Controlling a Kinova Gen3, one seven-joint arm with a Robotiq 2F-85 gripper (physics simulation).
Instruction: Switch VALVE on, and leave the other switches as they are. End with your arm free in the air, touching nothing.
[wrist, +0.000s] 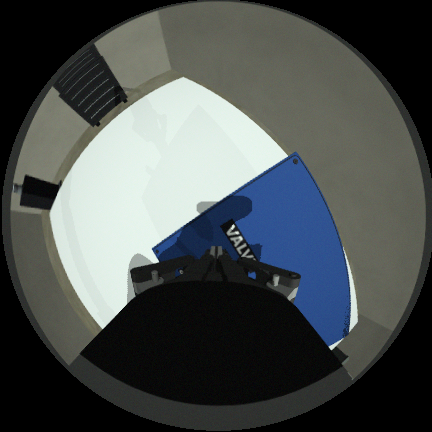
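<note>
A blue switch panel lies to the right of and below the middle of the wrist view, its long edge running at a slant. A black label with white letters reads VALV, its last part hidden behind my gripper. My gripper is shut with nothing between its fingers. Its tips show over the panel, just left of the label. Whether they touch the panel cannot be told. The VALVE switch and the other switches do not show; the gripper and its dark body cover the lower part of the panel.
A white table top lies under the panel, with shadows on it. A dark slatted object stands beyond the table at the upper left. A black box-like object is at the left edge. Part of a small dark object shows at the lower right.
</note>
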